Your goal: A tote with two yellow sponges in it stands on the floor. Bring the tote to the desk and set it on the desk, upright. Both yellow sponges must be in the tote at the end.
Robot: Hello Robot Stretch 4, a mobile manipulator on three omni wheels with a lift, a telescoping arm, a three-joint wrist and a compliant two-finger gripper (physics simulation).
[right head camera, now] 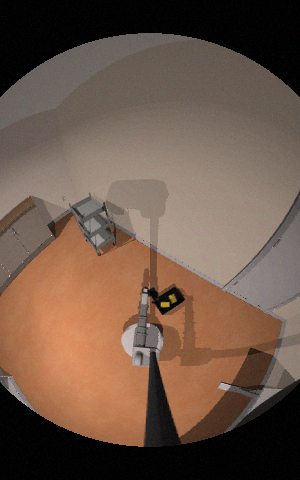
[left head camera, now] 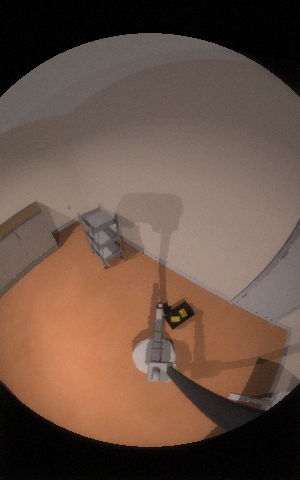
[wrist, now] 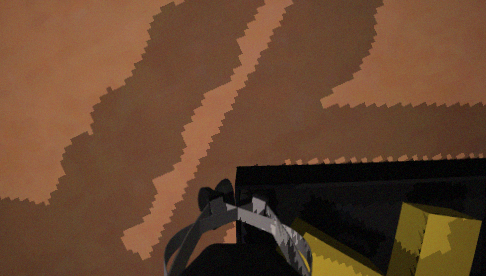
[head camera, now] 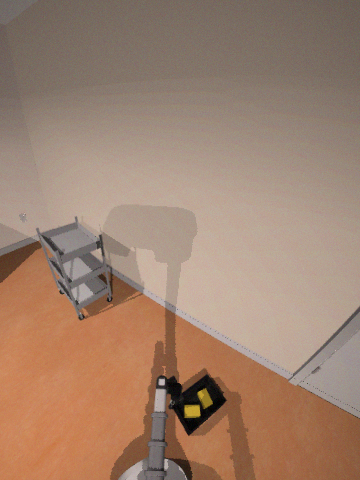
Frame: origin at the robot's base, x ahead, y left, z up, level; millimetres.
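Where they show: gripper, fingertip midpoint: [right head camera: 153, 301] [left head camera: 164, 316] [wrist: 237, 194] [head camera: 173, 406].
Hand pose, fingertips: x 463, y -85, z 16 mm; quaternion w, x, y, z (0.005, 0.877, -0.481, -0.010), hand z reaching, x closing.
Each offset is from my fingertips to the top centre of the thing. "spot": to the spot under its first point.
The black tote @(dy -168, dx +20, dz +57 mm) [head camera: 216, 389] [left head camera: 188, 311] [right head camera: 180, 299] [wrist: 350, 172] stands upright on the floor, right of the arm. Two yellow sponges lie in it: one sponge @(dy -125, dx -23, dz +5 mm) [head camera: 192, 411] [left head camera: 175, 319] [right head camera: 165, 304] and another sponge @(dy -218, dx +54, dz +5 mm) [head camera: 205, 398] [left head camera: 182, 312] [right head camera: 172, 298]. The wrist view shows a sponge [wrist: 340, 257] close to the fingers and another sponge [wrist: 450, 245] farther right. My gripper [head camera: 175, 402] [wrist: 237, 194] is shut on the tote's wall near a corner, one fingertip outside and one inside. The lower part of the tote is cut off in the wrist view. I cannot make out the desk.
A grey three-tier cart @(spot: dy +915, dx +920, dz +619 mm) [head camera: 75, 240] [left head camera: 98, 218] [right head camera: 89, 206] stands by the wall at the left. A cabinet [left head camera: 25, 245] [right head camera: 22, 235] with a brown top stands farther left. A grey door [head camera: 335, 375] [left head camera: 275, 265] [right head camera: 270, 255] is at the right. The wall runs behind the tote.
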